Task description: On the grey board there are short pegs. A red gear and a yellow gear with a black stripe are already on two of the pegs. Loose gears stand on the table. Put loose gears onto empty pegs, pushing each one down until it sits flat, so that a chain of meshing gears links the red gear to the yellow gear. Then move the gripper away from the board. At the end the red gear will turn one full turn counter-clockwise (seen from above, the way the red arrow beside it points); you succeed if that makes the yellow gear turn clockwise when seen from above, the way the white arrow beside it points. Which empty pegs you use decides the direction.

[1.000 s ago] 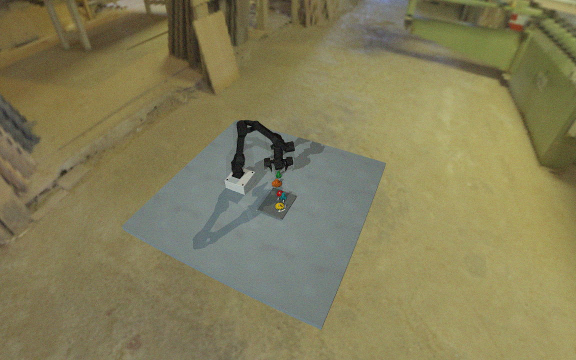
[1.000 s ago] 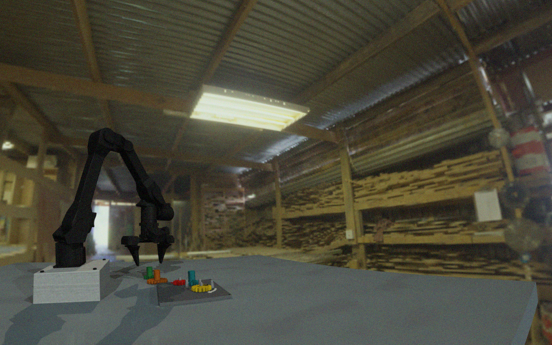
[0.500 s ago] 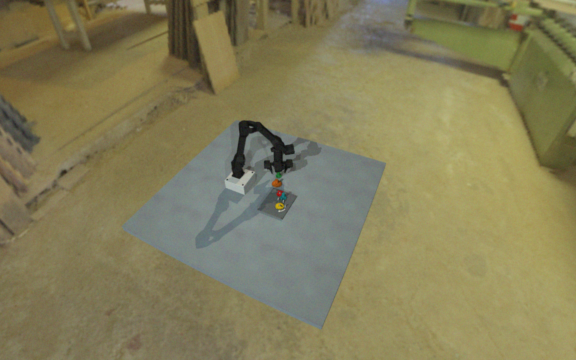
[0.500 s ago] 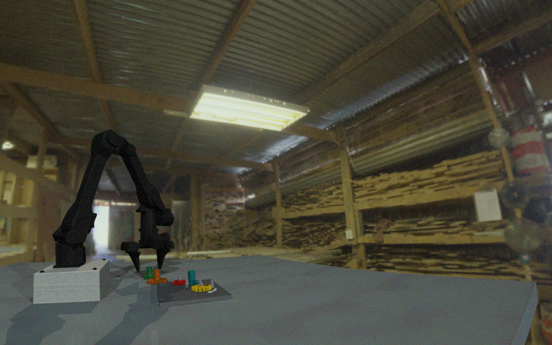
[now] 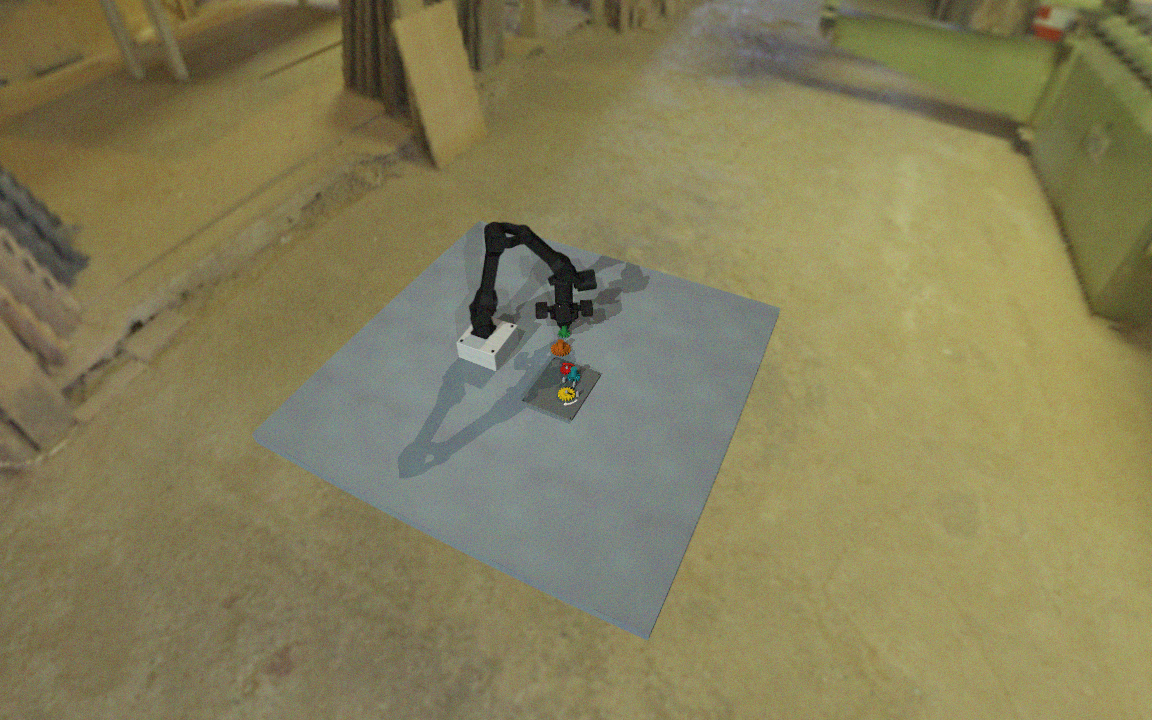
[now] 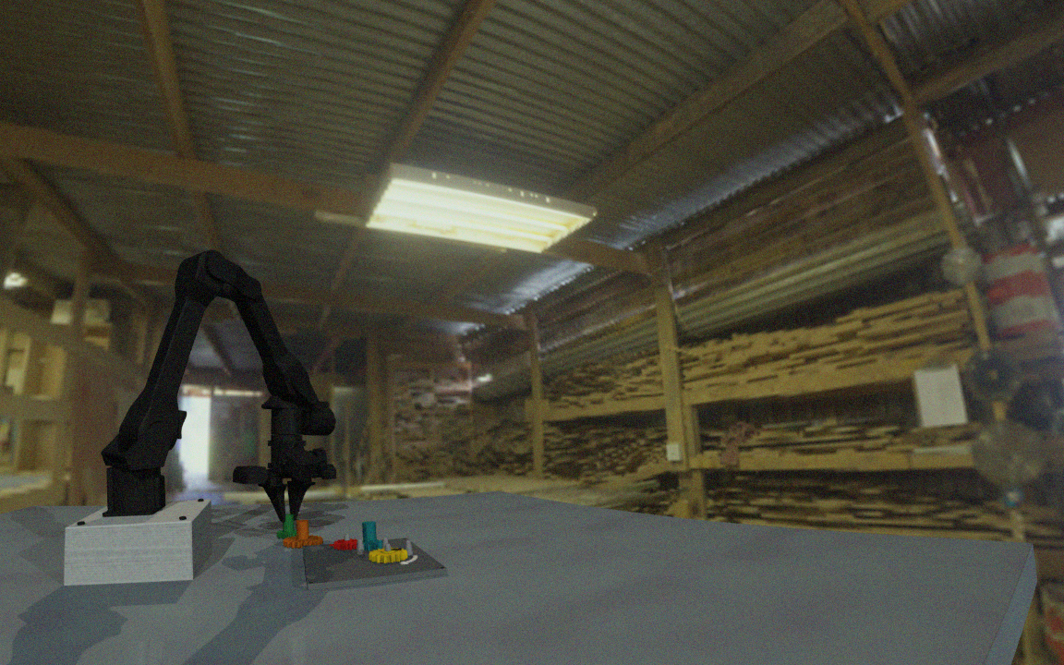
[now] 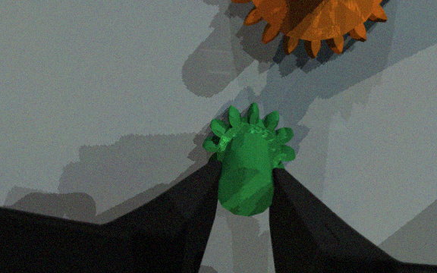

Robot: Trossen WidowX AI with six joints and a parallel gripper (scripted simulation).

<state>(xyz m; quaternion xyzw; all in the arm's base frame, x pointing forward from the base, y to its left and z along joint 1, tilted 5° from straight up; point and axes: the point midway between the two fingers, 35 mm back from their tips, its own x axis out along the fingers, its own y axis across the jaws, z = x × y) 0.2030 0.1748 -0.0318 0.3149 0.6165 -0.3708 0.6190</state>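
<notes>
My gripper tip is 130 mm short of the teal gear and 170 mm to the left of it. Also, from my gripper tip: red gear: 90 mm ahead, 150 mm to the right, 10 mm below; then green gear: 10 mm below; then orange gear: 30 mm ahead, 70 mm to the right, 10 mm below.
</notes>
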